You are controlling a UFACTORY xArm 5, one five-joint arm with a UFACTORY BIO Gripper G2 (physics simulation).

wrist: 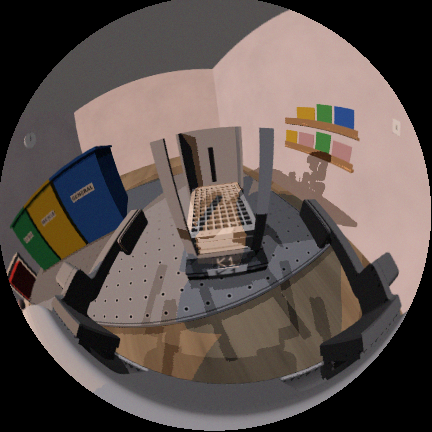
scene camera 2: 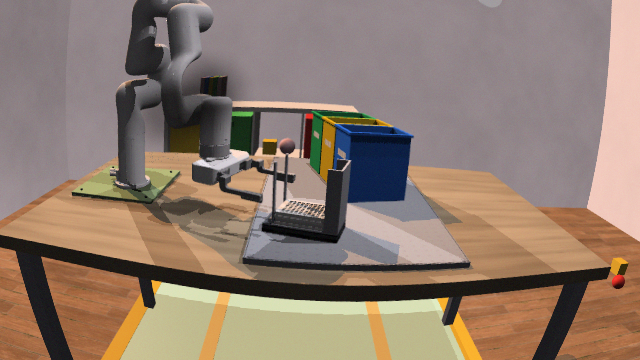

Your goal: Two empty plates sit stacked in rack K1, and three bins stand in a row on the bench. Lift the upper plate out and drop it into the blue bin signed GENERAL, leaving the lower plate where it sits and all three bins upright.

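Frame: origin at the arm's base, x down, y ahead, z right, level; metres.
Seen in the pictures: end effector, tool point: (wrist: 220, 228) (scene camera 2: 269, 186); arm's base, origin of the base link: (scene camera 2: 132, 182).
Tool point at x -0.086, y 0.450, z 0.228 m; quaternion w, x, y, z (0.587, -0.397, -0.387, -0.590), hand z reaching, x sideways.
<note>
Pixels of each thing's top centre, then the offset from my tool point to it. Level surfaces: height alone.
- Rack K1, middle of its top: (wrist: 208, 128) (scene camera 2: 308, 160) dx -0.065, dy +0.077, dz +0.025 m
- upper plate, middle of its top: (wrist: 217, 202) (scene camera 2: 310, 209) dx +0.036, dy +0.086, dz +0.027 m
- blue bin, middle of its top: (scene camera 2: 374, 129) (wrist: 83, 156) dx -0.097, dy +0.253, dz -0.237 m
- yellow bin, middle of its top: (scene camera 2: 357, 121) (wrist: 50, 180) dx -0.097, dy +0.226, dz -0.364 m
- green bin, middle of its top: (scene camera 2: 343, 114) dx -0.097, dy +0.199, dz -0.491 m
- grey perforated mat, its level: dx +0.083 m
- wooden bench, its level: dx +0.096 m
Rack K1 (scene camera 2: 338, 205) (wrist: 266, 175) holds two stacked plates. The upper plate (scene camera 2: 302, 208) (wrist: 220, 202) shows its grid of wells; the lower plate (scene camera 2: 300, 220) (wrist: 222, 244) sits beneath it. My gripper (scene camera 2: 277, 188) (wrist: 224, 226) is open and empty, its fingers spread wide. In the scene view it is at the rack's post side, higher than the plates; in the wrist view the fingers stand left and right of the rack. The blue bin (scene camera 2: 380, 167) (wrist: 90, 205), signed GENERAL, stands upright beside the yellow bin (scene camera 2: 328, 161) (wrist: 67, 234) and green bin (scene camera 2: 316, 150) (wrist: 39, 252).
The rack and bins stand on a grey perforated mat (scene camera 2: 420, 245) (wrist: 130, 285) on the wooden bench (scene camera 2: 500, 220). The rack has two upright posts at its near side and a tall slotted wall behind. A pinkish ball (scene camera 2: 287, 146) shows above a post in the scene view.
</note>
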